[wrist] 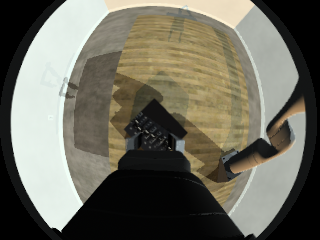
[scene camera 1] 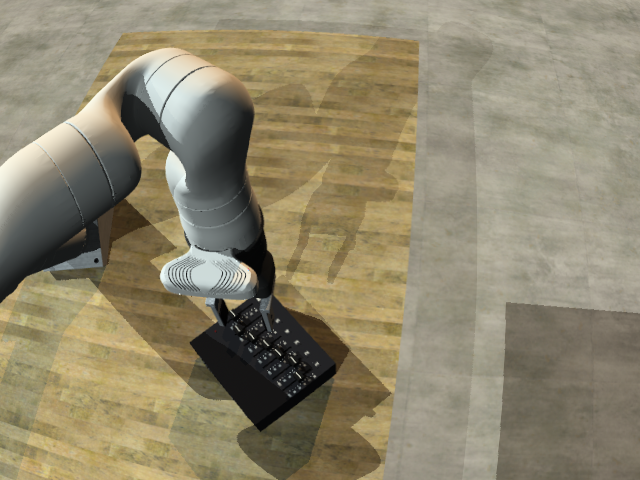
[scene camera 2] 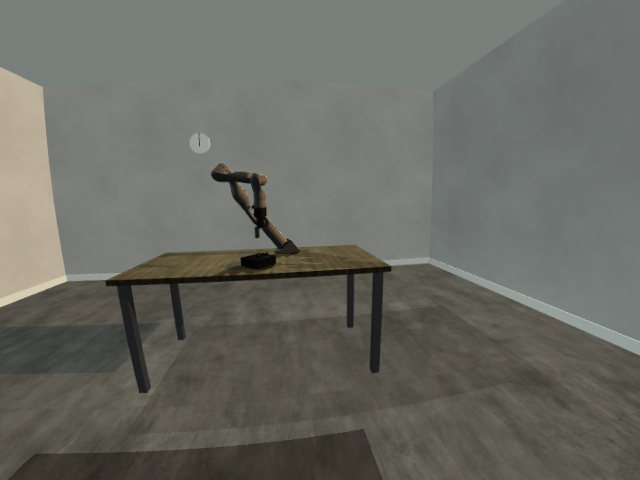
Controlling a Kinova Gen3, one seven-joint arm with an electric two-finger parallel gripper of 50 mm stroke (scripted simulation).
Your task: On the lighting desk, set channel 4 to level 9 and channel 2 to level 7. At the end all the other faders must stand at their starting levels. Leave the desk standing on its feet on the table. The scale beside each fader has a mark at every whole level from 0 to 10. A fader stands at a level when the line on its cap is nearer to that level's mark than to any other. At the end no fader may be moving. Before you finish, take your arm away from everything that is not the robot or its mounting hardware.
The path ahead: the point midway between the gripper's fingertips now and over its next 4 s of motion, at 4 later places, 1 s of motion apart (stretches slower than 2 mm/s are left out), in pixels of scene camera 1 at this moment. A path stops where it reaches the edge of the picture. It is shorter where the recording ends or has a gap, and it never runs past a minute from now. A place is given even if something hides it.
The gripper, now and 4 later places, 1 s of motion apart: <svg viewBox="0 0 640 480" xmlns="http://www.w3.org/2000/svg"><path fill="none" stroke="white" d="M247 320L268 330L294 336L302 340L302 342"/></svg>
